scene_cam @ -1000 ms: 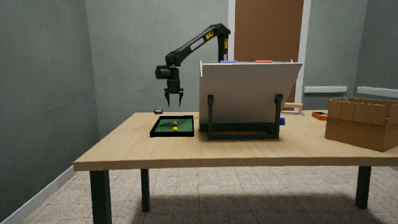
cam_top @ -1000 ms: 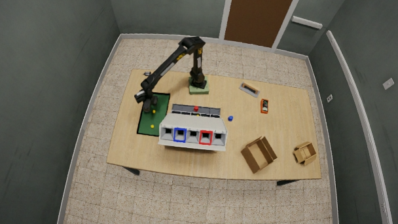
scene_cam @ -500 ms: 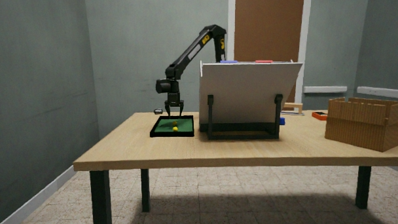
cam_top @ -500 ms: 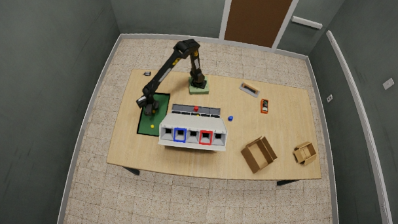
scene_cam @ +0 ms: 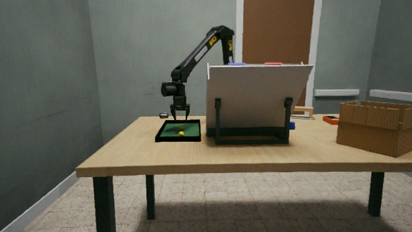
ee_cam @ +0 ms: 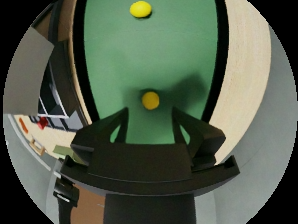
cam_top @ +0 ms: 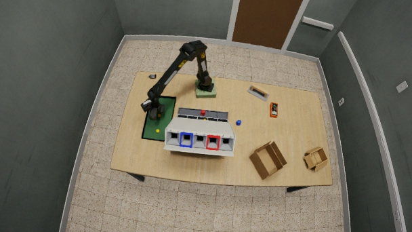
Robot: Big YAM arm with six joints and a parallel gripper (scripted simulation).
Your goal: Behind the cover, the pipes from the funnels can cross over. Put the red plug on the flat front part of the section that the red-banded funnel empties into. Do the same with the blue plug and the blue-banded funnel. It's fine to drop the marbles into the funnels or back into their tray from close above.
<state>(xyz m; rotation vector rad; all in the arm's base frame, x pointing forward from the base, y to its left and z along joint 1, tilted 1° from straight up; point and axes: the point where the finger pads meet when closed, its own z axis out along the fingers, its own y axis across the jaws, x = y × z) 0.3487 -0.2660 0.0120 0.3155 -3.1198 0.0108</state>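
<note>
My gripper is now 40 mm above the green marble tray and 10 mm short of it. Round my hand: cardboard box: 860 mm to the left, 130 mm ahead, 20 mm above; then dark object: 330 mm behind, 220 mm to the right, 30 mm below; then white cover: 350 mm to the left, 160 mm above, 60 mm ahead.
</note>
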